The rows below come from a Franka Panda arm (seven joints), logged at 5 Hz.
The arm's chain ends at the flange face. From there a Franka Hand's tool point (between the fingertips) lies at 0.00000 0.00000 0.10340 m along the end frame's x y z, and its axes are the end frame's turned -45 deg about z.
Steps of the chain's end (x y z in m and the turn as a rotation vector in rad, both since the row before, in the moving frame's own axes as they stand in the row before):
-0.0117, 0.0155, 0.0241, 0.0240, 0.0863, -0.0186
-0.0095, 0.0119, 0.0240, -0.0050, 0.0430, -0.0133
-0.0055, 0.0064, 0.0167, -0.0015, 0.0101, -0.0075
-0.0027, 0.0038, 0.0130, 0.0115, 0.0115, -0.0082
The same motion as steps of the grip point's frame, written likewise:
-0.0111, 0.0072, 0.0237, -0.0441, 0.0780, -0.0186
-0.0123, 0.0052, 0.0239, -0.0339, 0.0269, -0.0133
-0.0078, 0.0015, 0.0167, -0.0082, 0.0061, -0.0075
-0.0029, 0.0008, 0.0130, 0.0000, 0.0163, -0.0082

